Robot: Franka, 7 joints.
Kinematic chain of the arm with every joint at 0, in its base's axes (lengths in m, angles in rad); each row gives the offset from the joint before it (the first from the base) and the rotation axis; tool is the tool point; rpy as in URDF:
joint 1: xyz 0 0 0.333 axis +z
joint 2: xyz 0 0 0 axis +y
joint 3: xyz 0 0 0.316 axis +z
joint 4: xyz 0.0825 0 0 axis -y
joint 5: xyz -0.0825 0 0.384 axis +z
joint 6: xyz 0 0 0 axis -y
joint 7: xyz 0.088 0 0 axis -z
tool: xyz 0 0 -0.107 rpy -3.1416 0 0
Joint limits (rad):
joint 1: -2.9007..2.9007
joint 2: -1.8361..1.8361
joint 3: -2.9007..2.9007
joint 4: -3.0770..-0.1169
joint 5: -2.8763..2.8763
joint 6: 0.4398..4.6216
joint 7: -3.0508..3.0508
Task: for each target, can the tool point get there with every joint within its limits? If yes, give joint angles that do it. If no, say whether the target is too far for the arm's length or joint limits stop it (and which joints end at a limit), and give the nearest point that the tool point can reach.
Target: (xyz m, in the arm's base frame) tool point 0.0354 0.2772 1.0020
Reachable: yes | joints 0.0573 -0.8563 0.4847 -1.5717 1.3655 2.5126 -1.7455
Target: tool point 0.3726 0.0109 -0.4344
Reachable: no: joint limits stop it (at a limit: joint 2) | nearest point 0.3609 0.0106 -0.3551 | short by 0.080 m
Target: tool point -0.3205 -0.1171 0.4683
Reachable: yes | joints -1.7564 -1.1187 -1.1913 -2.6413 -2.1580 3.1617 1.2729
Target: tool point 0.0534 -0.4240 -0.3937
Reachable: no: joint limits stop it (at a limit: joint 2) | nearest point 0.0518 -0.4115 -0.3443 | short by 0.051 m
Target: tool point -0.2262 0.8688 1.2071
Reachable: no: too far | nearest point -0.1549 0.5948 0.9315 | short by 0.395 m
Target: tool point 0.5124 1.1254 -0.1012
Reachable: no: too far | nearest point 0.3354 0.7367 0.0488 | short by 0.453 m
